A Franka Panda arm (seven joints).
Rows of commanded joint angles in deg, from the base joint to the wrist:
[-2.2, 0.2, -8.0, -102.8, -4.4, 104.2, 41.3]
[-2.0, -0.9, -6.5, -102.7, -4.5, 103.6, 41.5]
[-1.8, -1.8, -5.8, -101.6, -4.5, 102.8, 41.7]
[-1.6, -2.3, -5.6, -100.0, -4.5, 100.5, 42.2]
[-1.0, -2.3, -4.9, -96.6, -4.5, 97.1, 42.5]
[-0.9, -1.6, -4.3, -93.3, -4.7, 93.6, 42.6]
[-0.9, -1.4, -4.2, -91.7, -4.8, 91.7, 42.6]
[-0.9, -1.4, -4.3, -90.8, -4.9, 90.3, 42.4]
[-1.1, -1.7, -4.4, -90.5, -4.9, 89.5, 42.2]
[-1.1, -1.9, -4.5, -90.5, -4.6, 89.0, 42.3]
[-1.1, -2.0, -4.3, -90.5, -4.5, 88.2, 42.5]
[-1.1, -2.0, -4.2, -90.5, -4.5, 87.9, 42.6]
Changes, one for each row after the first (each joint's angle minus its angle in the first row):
[0.2, -1.1, 1.5, 0.1, -0.1, -0.6, 0.2]
[0.4, -2.0, 2.2, 1.2, -0.1, -1.4, 0.4]
[0.6, -2.5, 2.4, 2.8, -0.1, -3.7, 0.9]
[1.2, -2.5, 3.1, 6.2, -0.1, -7.1, 1.2]
[1.3, -1.8, 3.7, 9.5, -0.3, -10.6, 1.3]
[1.3, -1.6, 3.8, 11.1, -0.4, -12.5, 1.3]
[1.3, -1.6, 3.7, 12.0, -0.5, -13.9, 1.1]
[1.1, -1.9, 3.6, 12.3, -0.5, -14.7, 0.9]
[1.1, -2.1, 3.5, 12.3, -0.2, -15.2, 1.0]
[1.1, -2.2, 3.7, 12.3, -0.1, -16.0, 1.2]
[1.1, -2.2, 3.8, 12.3, -0.1, -16.3, 1.3]

